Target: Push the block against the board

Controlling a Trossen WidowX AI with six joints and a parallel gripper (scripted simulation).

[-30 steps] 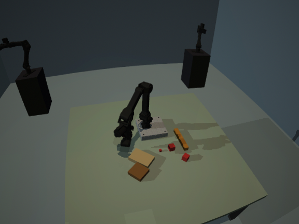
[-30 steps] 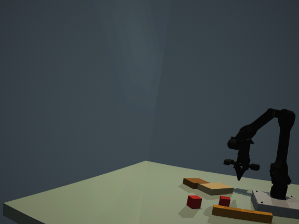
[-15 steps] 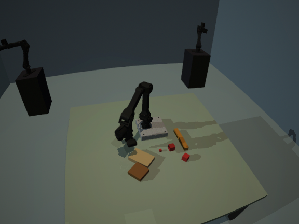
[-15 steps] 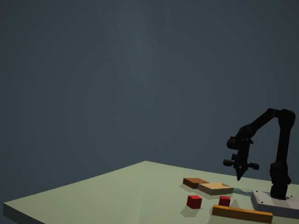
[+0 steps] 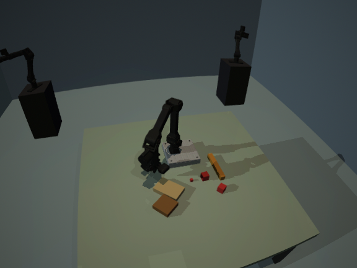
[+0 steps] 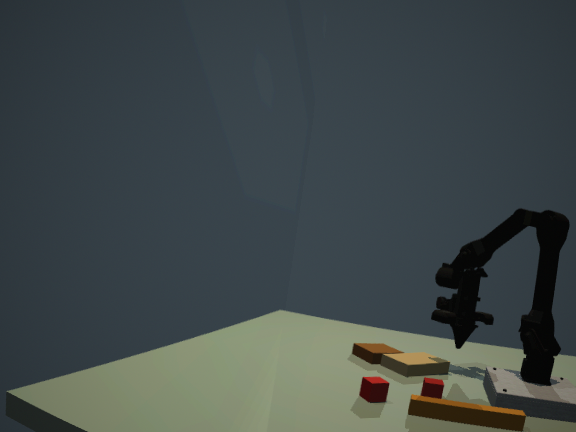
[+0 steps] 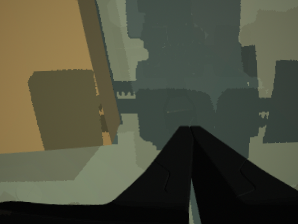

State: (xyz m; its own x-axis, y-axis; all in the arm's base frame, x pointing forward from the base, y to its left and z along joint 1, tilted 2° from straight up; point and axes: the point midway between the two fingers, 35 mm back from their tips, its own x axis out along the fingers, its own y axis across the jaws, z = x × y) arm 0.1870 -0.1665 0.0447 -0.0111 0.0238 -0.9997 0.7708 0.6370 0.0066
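Now: gripper tip 11 cm short of the tan board, 7 cm to the right of it and 5 cm above it. From my gripper tip the other things lie so: short red stick (18 cm behind, 5 cm below, 1 cm to the right); then small red ball (22 cm to the left, 6 cm ahead, 5 cm below); then square brown block (21 cm ahead, 5 cm below, 2 cm to the left).
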